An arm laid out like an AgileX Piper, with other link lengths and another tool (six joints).
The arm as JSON. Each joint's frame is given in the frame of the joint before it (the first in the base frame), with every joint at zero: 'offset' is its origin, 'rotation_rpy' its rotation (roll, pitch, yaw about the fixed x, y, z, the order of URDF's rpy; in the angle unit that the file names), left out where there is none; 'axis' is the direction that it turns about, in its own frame. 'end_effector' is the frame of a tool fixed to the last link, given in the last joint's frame.
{
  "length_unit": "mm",
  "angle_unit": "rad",
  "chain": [
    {
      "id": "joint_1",
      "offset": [
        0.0,
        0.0,
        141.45
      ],
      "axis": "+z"
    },
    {
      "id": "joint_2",
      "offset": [
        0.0,
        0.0,
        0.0
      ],
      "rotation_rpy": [
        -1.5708,
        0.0,
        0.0
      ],
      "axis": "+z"
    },
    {
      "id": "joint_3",
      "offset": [
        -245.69,
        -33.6,
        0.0
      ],
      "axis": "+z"
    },
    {
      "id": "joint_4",
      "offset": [
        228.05,
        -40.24,
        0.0
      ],
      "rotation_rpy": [
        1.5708,
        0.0,
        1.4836
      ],
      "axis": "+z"
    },
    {
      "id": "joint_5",
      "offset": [
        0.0,
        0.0,
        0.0
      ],
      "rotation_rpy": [
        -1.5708,
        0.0,
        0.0
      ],
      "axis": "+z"
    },
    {
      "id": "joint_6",
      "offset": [
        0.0,
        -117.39,
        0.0
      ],
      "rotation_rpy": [
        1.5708,
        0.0,
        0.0
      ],
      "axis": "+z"
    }
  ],
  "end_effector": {
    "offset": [
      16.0,
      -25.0,
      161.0
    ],
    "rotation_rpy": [
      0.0,
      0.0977,
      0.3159
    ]
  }
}
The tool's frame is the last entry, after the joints.
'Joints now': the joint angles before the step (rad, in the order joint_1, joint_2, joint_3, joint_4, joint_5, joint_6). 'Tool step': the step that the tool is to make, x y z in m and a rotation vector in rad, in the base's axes. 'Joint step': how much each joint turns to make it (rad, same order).
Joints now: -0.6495, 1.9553, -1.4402, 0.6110, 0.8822, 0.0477
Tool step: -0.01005, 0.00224, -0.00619, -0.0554, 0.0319, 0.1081
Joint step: 0.0147, 0.0001, 0.0000, -0.0539, 0.0259, -0.0681
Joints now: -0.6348, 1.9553, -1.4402, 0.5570, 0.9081, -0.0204
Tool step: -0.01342, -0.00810, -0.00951, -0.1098, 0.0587, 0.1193
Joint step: 0.0321, -0.0007, 0.0000, -0.1236, 0.0000, -0.0406
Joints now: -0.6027, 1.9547, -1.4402, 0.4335, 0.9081, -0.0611
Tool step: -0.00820, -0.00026, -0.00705, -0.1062, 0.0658, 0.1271
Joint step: 0.0646, 0.0000, 0.0000, -0.1352, 0.0001, -0.0070
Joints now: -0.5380, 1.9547, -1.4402, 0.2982, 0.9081, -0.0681
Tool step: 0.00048, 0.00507, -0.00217, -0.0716, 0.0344, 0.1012
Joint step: 0.0616, -0.0004, -0.0001, -0.0853, -0.0033, -0.0053
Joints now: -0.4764, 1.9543, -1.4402, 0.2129, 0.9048, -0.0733
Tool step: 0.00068, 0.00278, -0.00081, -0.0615, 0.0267, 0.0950
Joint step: 0.0476, -0.0001, 0.0000, -0.0683, 0.0000, -0.0200
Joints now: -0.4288, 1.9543, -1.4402, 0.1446, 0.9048, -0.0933
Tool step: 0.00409, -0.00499, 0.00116, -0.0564, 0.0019, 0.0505
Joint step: 0.0254, -0.0001, 0.0001, -0.0551, -0.0208, -0.0046
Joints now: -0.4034, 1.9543, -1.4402, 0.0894, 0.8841, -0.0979
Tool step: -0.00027, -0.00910, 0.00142, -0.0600, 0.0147, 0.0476
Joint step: 0.0157, 0.0000, 0.0000, -0.0652, -0.0093, -0.0056
